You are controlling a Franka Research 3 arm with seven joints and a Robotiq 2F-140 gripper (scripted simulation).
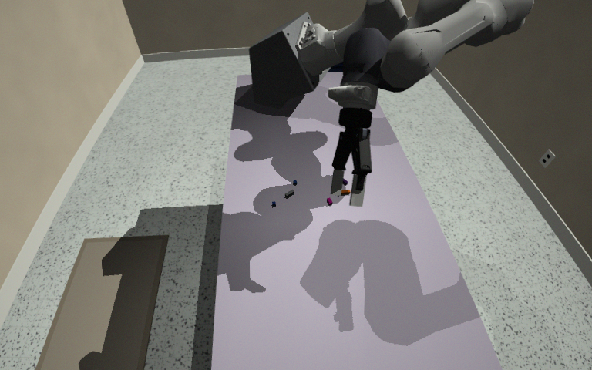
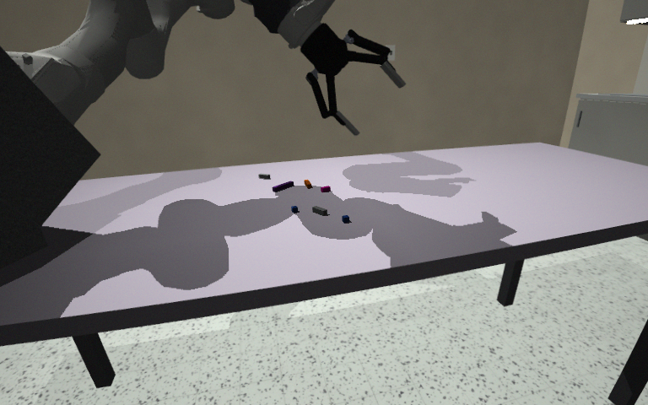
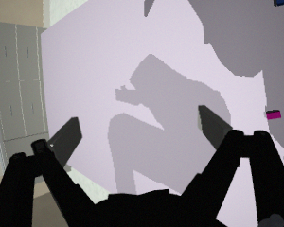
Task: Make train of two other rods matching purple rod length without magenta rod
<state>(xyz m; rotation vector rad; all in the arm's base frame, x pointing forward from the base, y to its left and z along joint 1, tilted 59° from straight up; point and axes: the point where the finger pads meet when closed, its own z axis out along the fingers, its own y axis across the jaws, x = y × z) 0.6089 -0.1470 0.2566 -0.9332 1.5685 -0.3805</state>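
The magenta rod lies 18 cm below my hand, 12 cm behind it and 2 cm to the right of it. From my hand the other things lie so: purple rod 22 cm behind, 18 cm below, 2 cm to the left; then orange rod 18 cm below, 16 cm behind, 3 cm to the left.
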